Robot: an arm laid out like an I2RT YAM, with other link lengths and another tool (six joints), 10 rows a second.
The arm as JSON. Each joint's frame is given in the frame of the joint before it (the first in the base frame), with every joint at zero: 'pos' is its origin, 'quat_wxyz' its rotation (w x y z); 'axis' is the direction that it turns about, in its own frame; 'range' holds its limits. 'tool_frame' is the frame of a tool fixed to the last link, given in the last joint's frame.
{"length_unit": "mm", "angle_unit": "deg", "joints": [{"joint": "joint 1", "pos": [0.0, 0.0, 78.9], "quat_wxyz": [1.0, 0.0, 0.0, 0.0], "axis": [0.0, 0.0, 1.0], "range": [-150.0, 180.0]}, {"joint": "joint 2", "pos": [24.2, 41.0, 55.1], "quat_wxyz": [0.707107, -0.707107, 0.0, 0.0], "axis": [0.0, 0.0, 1.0], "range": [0.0, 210.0]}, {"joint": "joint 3", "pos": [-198.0, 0.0, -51.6], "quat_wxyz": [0.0, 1.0, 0.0, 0.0], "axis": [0.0, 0.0, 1.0], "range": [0.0, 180.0]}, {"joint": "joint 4", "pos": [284.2, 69.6, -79.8], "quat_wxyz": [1.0, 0.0, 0.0, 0.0], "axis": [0.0, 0.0, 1.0], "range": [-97.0, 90.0]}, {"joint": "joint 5", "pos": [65.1, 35.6, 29.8], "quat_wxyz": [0.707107, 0.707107, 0.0, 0.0], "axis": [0.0, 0.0, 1.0], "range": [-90.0, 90.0]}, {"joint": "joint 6", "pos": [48.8, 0.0, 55.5], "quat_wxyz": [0.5, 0.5, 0.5, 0.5], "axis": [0.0, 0.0, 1.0], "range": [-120.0, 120.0]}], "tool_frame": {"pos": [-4.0, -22.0, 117.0], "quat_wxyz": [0.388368, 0.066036, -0.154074, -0.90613]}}
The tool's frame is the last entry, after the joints.
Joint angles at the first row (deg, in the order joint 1, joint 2, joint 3, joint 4, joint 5, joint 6):
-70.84 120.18 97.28 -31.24 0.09 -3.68
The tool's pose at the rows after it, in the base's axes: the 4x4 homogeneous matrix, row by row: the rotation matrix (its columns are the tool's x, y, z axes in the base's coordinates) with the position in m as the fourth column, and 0 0 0 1 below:
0.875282 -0.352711 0.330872 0.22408; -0.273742 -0.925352 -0.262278 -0.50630; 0.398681 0.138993 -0.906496 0.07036; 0 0 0 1
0.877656 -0.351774 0.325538 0.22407; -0.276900 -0.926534 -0.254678 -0.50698; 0.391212 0.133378 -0.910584 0.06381; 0 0 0 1
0.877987 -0.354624 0.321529 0.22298; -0.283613 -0.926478 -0.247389 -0.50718; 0.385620 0.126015 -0.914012 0.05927; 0 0 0 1
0.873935 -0.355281 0.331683 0.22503; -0.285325 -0.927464 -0.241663 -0.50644; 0.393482 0.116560 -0.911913 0.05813; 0 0 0 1
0.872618 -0.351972 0.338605 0.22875; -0.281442 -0.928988 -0.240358 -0.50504; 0.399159 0.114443 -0.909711 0.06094; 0 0 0 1
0.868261 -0.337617 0.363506 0.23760; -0.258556 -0.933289 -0.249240 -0.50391; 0.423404 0.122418 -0.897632 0.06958; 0 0 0 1
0.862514 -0.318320 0.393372 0.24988; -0.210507 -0.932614 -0.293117 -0.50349; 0.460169 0.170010 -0.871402 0.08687; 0 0 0 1
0.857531 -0.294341 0.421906 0.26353; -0.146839 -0.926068 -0.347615 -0.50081; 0.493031 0.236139 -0.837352 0.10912; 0 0 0 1
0.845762 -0.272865 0.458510 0.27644; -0.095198 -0.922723 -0.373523 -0.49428; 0.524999 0.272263 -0.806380 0.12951; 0 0 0 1
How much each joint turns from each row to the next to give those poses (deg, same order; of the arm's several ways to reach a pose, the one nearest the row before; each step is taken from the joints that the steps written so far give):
0.01 0.80 0.60 0.29 -0.27 -0.18
0.01 1.04 0.37 0.10 0.14 -0.10
-0.08 0.67 0.28 -0.17 0.07 0.09
0.07 0.18 0.06 0.00 -0.56 0.43
0.36 -0.21 0.20 -0.28 -0.22 0.29
0.61 -0.87 -0.13 0.62 -0.97 0.16
1.09 -2.49 -1.80 3.06 -0.35 -0.15
1.42 -3.39 -2.54 3.76 0.15 -0.59
1.24 -3.00 -1.72 1.96 -0.77 -0.03

